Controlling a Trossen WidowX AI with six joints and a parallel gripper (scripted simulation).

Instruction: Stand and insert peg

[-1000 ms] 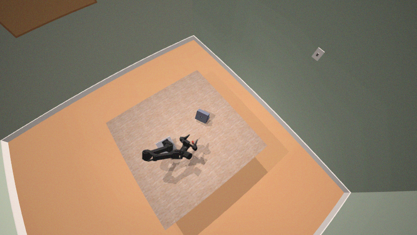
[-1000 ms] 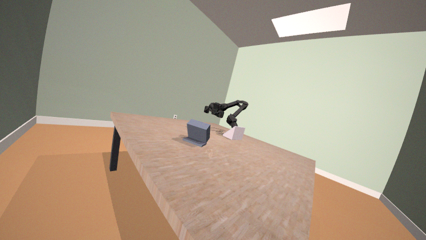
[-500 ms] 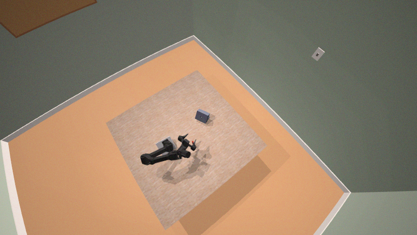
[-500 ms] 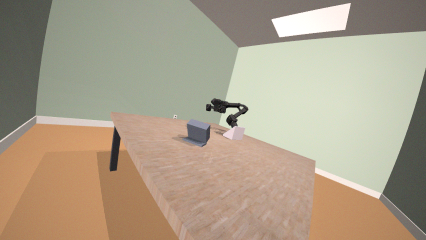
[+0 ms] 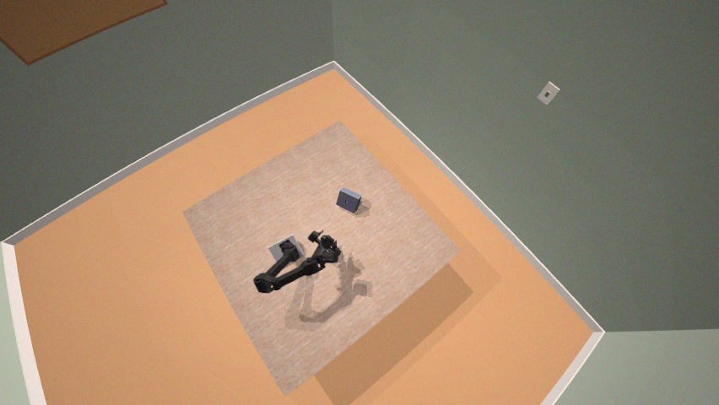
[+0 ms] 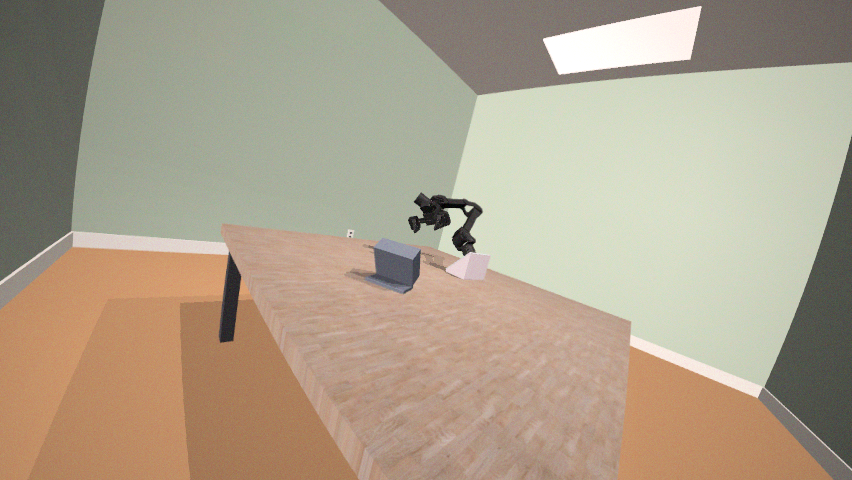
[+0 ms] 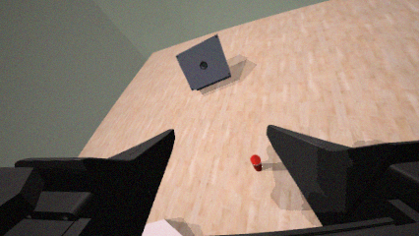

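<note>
The peg is 3 cm to the right of my gripper tip and 11 cm below it. From my gripper tip the other things lie so: flat foot plate: 25 cm ahead, 18 cm to the left, 16 cm below; then panel: 23 cm ahead, 17 cm to the left, 9 cm below.
</note>
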